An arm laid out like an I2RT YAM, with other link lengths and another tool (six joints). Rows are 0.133 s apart.
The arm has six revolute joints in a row. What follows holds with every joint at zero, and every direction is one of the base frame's. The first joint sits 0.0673 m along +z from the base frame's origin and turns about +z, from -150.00 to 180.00 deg. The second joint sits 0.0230 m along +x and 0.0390 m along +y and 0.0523 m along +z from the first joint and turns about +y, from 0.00 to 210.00 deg. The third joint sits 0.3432 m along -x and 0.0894 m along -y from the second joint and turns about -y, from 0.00 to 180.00 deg. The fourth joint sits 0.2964 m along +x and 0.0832 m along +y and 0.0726 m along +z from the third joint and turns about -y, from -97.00 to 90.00 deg. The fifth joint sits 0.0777 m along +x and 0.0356 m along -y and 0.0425 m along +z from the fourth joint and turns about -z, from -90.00 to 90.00 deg. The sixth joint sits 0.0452 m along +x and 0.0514 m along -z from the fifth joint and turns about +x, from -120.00 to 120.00 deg. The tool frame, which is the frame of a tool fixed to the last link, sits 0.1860 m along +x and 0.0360 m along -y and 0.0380 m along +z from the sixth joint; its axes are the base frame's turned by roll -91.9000, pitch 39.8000 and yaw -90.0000 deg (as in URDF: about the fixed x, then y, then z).
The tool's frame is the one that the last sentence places.
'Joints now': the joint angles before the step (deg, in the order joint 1, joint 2, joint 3, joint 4, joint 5, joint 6). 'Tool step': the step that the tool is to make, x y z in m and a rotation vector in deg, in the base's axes. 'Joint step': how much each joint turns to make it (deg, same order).
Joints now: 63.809, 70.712, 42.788, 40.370, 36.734, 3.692
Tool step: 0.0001, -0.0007, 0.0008, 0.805, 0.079, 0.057
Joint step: -0.006, 0.039, -0.023, 0.429, 0.032, 0.536
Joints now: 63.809, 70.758, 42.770, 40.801, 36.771, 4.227
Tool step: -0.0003, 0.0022, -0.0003, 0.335, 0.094, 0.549
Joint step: 0.016, 0.120, 0.016, 0.108, -0.468, 0.429
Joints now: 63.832, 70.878, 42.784, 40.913, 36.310, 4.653
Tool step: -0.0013, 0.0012, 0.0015, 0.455, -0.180, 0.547
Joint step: 0.059, -0.075, -0.084, 0.389, -0.466, 0.183
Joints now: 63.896, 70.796, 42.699, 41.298, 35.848, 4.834
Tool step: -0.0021, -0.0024, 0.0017, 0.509, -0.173, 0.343
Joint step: 0.001, -0.644, -0.414, 0.198, -0.317, 0.180
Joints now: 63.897, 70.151, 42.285, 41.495, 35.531, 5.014
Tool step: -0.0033, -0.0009, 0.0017, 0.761, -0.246, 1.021
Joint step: -0.005, -0.761, -0.616, 0.396, -0.968, 0.436
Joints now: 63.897, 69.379, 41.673, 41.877, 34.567, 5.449
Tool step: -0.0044, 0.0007, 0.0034, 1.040, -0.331, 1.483
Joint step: 0.092, -0.772, -0.468, 0.437, -1.306, 0.607
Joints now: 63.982, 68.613, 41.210, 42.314, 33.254, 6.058
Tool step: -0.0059, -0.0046, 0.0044, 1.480, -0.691, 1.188
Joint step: 0.012, -1.395, -1.158, 1.176, -1.125, 0.408
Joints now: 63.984, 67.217, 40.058, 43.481, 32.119, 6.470
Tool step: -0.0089, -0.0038, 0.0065, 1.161, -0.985, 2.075
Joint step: -0.001, -2.093, -1.195, 0.429, -2.095, 0.288
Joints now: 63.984, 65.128, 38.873, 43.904, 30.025, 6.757
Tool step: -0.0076, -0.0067, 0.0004, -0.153, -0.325, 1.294
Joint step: -0.080, -2.614, -1.384, -1.267, -1.419, 0.085
